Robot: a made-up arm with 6 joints.
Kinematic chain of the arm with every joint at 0, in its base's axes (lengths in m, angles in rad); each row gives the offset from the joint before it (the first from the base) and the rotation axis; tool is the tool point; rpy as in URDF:
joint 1: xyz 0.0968 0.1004 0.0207 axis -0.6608 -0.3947 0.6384
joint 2: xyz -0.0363 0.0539 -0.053 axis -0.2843 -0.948 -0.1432
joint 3: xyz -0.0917 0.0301 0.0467 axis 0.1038 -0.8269 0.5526
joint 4: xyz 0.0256 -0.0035 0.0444 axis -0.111 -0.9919 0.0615
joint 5: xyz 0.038 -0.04 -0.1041 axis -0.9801 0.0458 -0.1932
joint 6: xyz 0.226 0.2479 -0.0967 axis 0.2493 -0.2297 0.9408
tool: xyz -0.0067 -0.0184 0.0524 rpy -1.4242 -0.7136 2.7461
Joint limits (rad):
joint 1: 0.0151..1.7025
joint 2: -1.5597..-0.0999
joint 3: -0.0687..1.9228
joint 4: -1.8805..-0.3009
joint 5: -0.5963..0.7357
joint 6: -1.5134..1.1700
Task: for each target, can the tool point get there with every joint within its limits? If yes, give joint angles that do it. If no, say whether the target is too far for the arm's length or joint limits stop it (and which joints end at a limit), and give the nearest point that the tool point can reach.
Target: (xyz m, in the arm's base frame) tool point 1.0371 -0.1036 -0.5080
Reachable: no: too far | nearest point 0.3557 -0.0054 -0.2673 | short by 0.729 m
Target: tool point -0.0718 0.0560 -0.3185
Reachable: yes | joints 1.2260 -1.3616 0.7674 -0.7128 0.6317 0.8918
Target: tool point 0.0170 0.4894 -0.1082
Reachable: yes | joints 0.4341 -1.2821 1.3075 -0.4694 0.4972 -1.2380
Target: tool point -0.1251 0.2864 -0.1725
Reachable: yes | joints 0.6217 -1.2188 0.1041 -0.9660 -0.2347 0.4671
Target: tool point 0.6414 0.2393 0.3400
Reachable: no: joint limits stop it (at a limit: joint 1, joint 2, joint 4, joint 5, joint 6) | nearest point 0.2857 0.3267 0.2737 | short by 0.372 m
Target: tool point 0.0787 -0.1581 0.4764
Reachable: no: joint limits stop it (at a limit: joint 1, joint 2, joint 3, joint 4, joint 5, joint 6) | nearest point -0.0435 0.1524 0.4019 | short by 0.342 m
